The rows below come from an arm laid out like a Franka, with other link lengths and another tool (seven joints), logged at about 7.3 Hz.
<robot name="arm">
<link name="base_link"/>
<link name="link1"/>
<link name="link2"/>
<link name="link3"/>
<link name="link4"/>
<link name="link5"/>
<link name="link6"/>
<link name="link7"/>
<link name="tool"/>
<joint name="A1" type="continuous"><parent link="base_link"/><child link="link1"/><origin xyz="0 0 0.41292" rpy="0 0 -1.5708"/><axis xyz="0 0 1"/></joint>
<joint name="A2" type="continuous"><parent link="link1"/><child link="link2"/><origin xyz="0 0 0" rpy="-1.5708 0 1.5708"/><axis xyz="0 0 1"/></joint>
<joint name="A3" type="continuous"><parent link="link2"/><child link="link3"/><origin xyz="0 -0.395 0" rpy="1.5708 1.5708 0"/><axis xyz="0 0 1"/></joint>
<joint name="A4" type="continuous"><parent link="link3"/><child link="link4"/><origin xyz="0 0.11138 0" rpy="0 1.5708 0"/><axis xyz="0 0 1"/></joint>
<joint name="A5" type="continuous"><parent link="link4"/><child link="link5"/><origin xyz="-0.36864 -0.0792 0" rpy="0 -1.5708 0"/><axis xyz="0 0 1"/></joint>
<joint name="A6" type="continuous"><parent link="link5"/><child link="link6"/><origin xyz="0 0 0" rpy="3.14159 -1.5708 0"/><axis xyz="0 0 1"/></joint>
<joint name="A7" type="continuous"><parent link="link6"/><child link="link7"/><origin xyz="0 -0.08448 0" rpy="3.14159 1.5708 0"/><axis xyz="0 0 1"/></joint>
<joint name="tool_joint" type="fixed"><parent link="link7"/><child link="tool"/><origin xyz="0.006 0.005 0.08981" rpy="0.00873 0 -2.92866"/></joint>
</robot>
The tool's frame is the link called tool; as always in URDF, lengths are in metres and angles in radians. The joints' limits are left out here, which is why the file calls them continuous.
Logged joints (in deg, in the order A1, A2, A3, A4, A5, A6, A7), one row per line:
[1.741 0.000 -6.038 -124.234 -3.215 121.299 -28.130]
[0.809 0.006 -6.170 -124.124 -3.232 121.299 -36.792]
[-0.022 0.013 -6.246 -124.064 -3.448 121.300 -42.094]
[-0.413 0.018 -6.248 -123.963 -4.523 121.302 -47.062]
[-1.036 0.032 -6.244 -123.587 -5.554 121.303 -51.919]
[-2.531 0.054 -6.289 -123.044 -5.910 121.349 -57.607]
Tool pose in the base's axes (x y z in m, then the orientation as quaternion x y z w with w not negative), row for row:
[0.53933 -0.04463 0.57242 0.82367 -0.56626 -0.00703 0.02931]
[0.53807 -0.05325 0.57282 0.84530 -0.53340 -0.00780 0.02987]
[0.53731 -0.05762 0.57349 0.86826 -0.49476 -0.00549 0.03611]
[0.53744 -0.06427 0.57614 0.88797 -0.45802 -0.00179 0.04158]
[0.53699 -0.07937 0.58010 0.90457 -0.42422 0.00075 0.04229]
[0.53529 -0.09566 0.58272 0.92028 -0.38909 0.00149 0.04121]
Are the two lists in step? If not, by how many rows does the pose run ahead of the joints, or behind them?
The pose runs 1 row ahead of the joints: the pose in row i belongs to the joints in row i + 1.
